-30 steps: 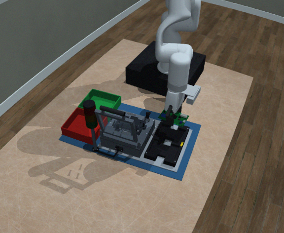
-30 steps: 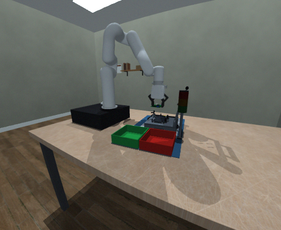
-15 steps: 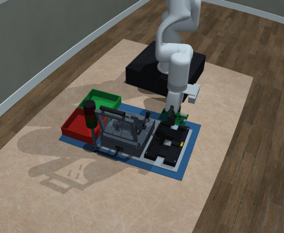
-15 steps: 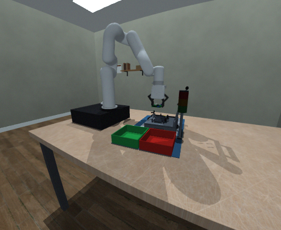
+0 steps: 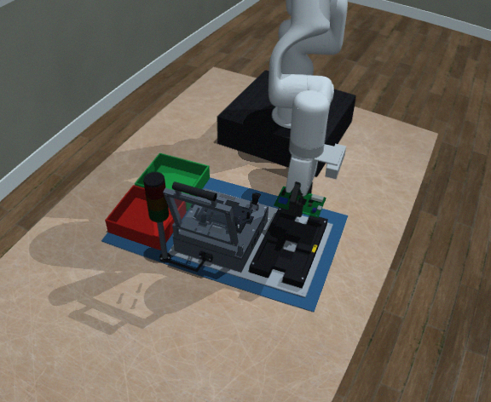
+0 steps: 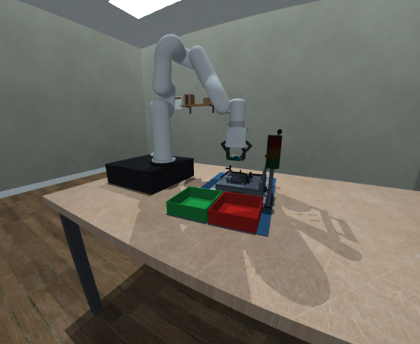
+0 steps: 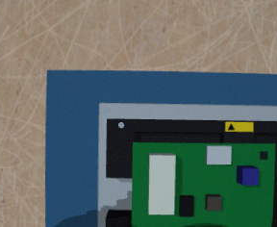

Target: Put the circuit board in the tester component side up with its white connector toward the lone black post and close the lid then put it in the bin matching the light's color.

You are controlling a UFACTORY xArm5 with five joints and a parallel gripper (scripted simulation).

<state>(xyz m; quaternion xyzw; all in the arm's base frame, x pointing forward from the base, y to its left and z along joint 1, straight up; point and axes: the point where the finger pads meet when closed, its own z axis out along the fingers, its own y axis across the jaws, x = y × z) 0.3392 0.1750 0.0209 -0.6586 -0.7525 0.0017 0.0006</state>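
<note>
Now: the black latch 11 cm to the right of my hand, 3 cm below it and 1 cm ahead of it. From my hand the other things lie so: lid: 21 cm ahead, 14 cm to the right, 6 cm above; green circuit board: right at my hand; green bin: 37 cm to the right, 11 cm below.
</note>
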